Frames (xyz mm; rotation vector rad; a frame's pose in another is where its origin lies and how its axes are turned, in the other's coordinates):
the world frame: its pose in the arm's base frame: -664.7 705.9 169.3 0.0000 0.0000 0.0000
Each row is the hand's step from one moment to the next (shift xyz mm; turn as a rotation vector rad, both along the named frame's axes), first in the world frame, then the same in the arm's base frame.
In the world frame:
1: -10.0 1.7 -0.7 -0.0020 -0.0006 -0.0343
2: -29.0 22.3 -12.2 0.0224 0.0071 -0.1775
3: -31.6 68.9 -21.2 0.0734 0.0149 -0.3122
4: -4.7 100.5 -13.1 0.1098 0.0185 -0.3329
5: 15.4 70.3 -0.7 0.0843 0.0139 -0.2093
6: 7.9 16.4 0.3 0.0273 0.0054 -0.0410
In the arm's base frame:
1: -10.0 1.7 -0.7 -0.0020 -0.0006 -0.0343
2: -29.0 22.3 -12.2 0.0224 0.0071 -0.1775
3: -31.6 68.9 -21.2 0.0734 0.0149 -0.3122
4: -4.7 100.5 -13.1 0.1098 0.0185 -0.3329
5: 15.4 70.3 -0.7 0.0843 0.0139 -0.2093
6: 7.9 16.4 0.3 0.0273 0.0054 -0.0410

